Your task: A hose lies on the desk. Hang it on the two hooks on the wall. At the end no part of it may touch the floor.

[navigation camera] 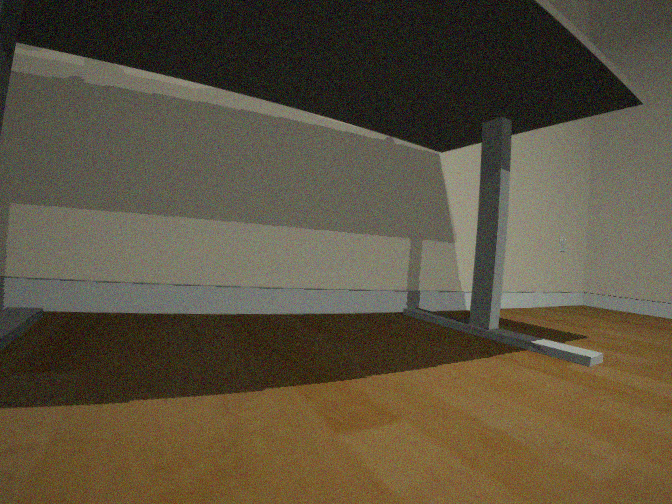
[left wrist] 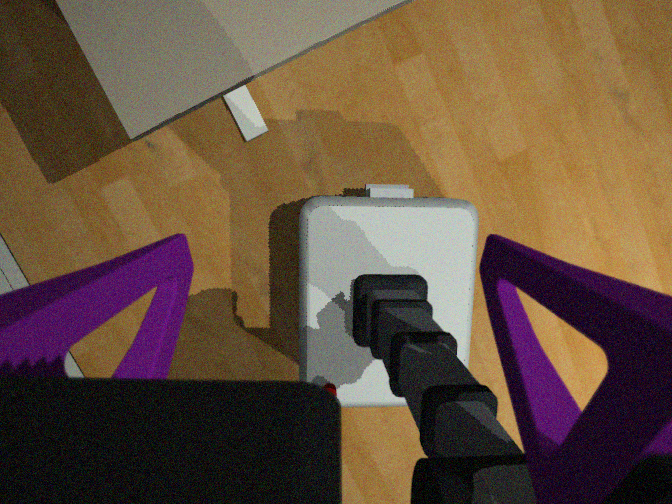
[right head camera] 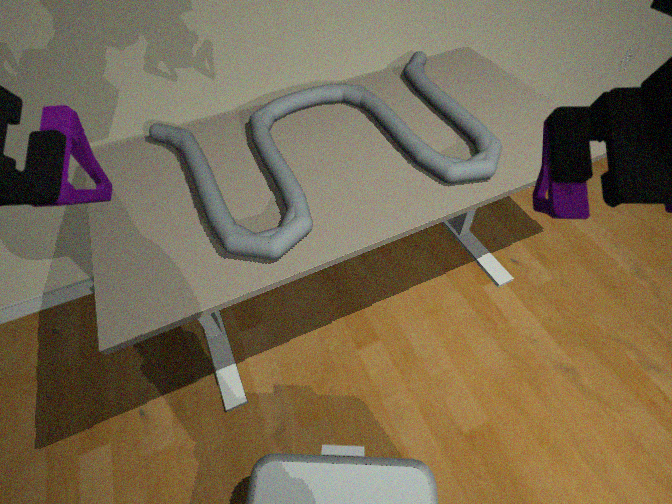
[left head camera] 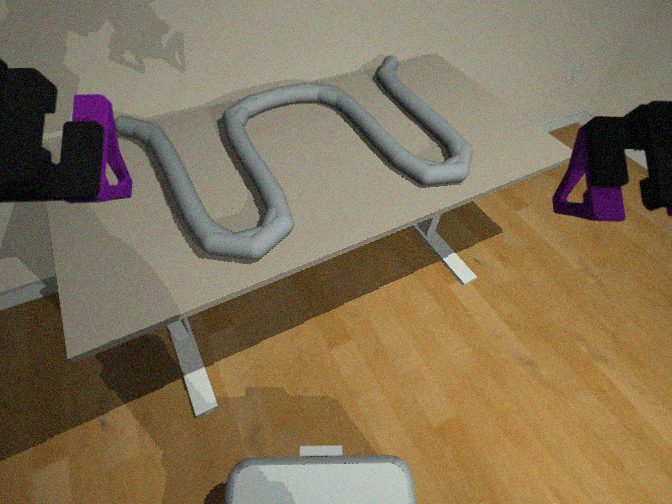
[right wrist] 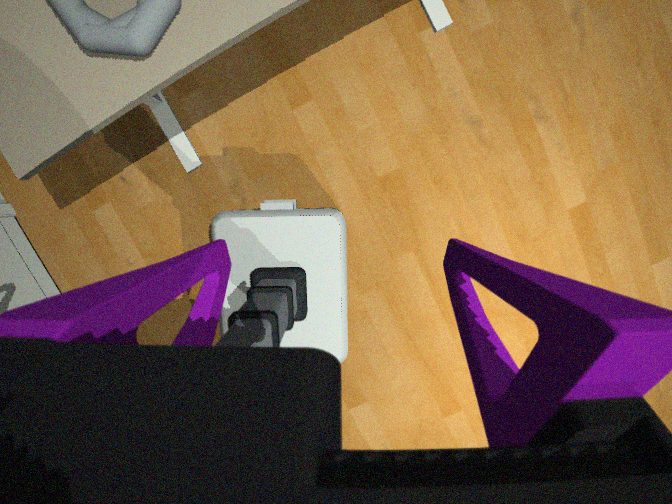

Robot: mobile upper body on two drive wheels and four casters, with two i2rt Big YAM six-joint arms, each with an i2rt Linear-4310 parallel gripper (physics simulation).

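A thick grey hose (left head camera: 255, 162) lies in an S-shaped snake along the beige desk (left head camera: 336, 189); it also shows in the right head view (right head camera: 279, 162). One bend of it shows in the right wrist view (right wrist: 116, 27). My left gripper (left head camera: 103, 146) hangs open and empty at the desk's left end, in front of one hose end. My right gripper (left head camera: 588, 184) is open and empty past the desk's right edge, above the floor. Both wrist views show wide purple fingers with nothing between them (left wrist: 333, 254) (right wrist: 336, 254). No hooks are in view.
The desk stands against a beige wall on two grey legs with flat feet (left head camera: 192, 368) (left head camera: 445, 252). My white base (left head camera: 320, 480) is on the wooden floor in front of the desk. The navigation view looks under the desk top (navigation camera: 325, 70) at one leg (navigation camera: 491, 227).
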